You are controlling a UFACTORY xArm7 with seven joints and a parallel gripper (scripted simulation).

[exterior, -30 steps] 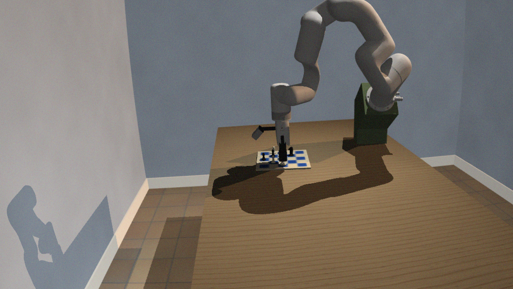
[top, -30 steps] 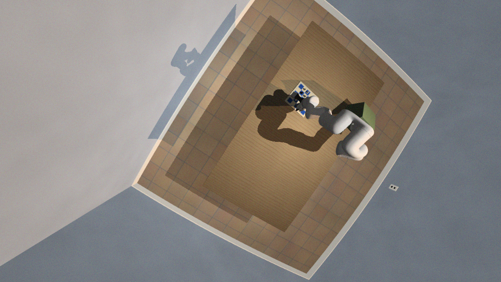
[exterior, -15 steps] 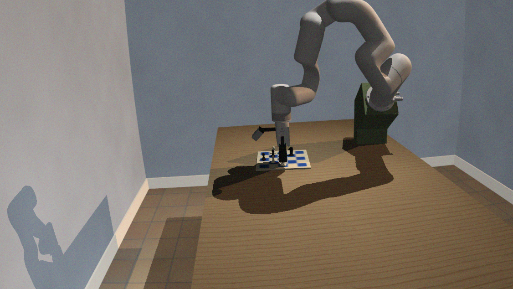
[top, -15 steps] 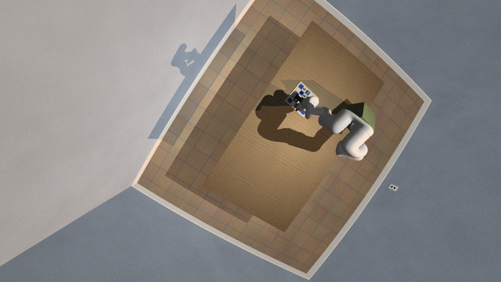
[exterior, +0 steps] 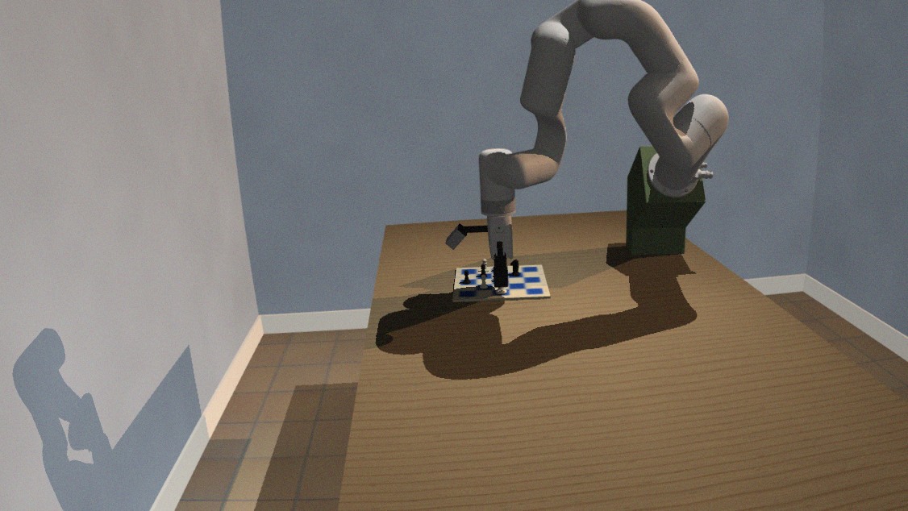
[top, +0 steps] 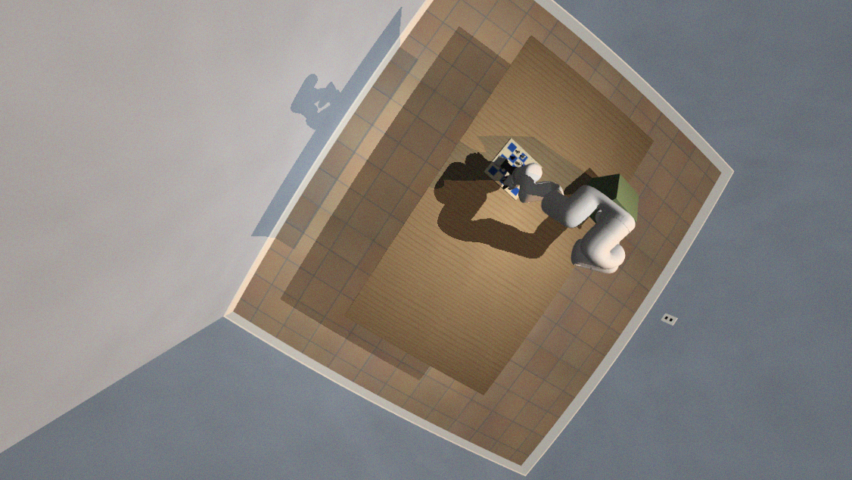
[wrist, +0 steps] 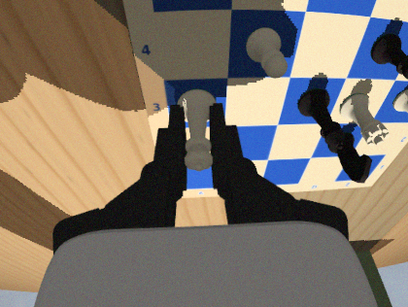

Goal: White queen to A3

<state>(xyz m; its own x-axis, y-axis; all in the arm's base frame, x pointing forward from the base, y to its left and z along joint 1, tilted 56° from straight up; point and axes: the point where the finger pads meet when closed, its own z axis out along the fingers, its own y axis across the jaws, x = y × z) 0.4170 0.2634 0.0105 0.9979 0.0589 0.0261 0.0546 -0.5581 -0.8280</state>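
The white queen is 10 mm below my hand. Also, from my hand: black knight (120 mm to the right, 30 mm behind, 20 mm below); then chessboard (80 mm to the right, 40 mm below).
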